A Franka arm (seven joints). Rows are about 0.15 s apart.
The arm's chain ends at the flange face. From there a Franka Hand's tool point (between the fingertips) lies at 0.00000 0.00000 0.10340 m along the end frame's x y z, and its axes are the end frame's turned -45 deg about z.
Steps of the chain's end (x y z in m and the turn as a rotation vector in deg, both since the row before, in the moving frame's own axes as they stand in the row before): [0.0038 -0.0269 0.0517 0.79 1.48 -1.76]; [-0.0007 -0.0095 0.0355 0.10 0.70 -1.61]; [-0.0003 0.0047 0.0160 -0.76 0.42 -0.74]
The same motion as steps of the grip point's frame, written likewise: [0.0246 -0.0155 0.0517 -0.49 1.61 -1.76]; [0.0073 -0.0065 0.0355 -0.42 0.57 -1.61]; [-0.0040 0.0046 0.0160 -0.83 -0.24 -0.74]
